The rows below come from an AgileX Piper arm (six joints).
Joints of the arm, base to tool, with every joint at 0 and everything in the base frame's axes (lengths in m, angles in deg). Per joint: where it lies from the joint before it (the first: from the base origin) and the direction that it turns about. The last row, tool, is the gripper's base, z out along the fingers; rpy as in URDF.
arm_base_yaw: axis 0 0 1 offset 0 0 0.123
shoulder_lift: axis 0 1 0 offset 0 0 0
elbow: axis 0 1 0 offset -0.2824 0 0.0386
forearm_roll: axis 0.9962 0 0.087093 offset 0.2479 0 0.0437
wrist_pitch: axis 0 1 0 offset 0 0 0
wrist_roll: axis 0.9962 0 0.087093 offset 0.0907 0 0.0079
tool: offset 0 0 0 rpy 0 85.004 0
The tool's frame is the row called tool.
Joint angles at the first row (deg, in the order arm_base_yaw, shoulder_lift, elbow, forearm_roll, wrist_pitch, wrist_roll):
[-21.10, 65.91, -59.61, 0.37, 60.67, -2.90]
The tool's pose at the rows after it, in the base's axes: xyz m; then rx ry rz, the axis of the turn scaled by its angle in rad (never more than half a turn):
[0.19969, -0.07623, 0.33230, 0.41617, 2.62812, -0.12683]
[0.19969, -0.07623, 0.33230, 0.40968, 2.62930, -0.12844]
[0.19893, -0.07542, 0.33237, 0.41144, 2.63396, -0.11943]
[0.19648, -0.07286, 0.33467, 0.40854, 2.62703, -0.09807]
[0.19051, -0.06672, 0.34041, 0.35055, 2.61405, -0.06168]
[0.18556, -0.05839, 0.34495, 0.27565, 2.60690, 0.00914]
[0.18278, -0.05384, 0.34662, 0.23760, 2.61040, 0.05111]
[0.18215, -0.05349, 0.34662, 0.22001, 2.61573, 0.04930]
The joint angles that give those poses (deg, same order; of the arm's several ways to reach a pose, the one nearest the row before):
[-21.10, 65.91, -59.61, 0.56, 60.80, -3.26]
[-21.10, 65.91, -59.61, 0.56, 60.80, -3.54]
[-21.10, 65.81, -59.61, 0.90, 61.24, -3.58]
[-21.10, 65.10, -59.61, 1.97, 61.68, -3.93]
[-21.10, 63.37, -59.61, 4.50, 62.59, -6.88]
[-21.10, 61.93, -59.61, 8.66, 64.07, -10.84]
[-21.10, 61.30, -59.61, 10.85, 65.35, -12.78]
[-21.10, 61.24, -59.61, 10.89, 65.67, -13.53]

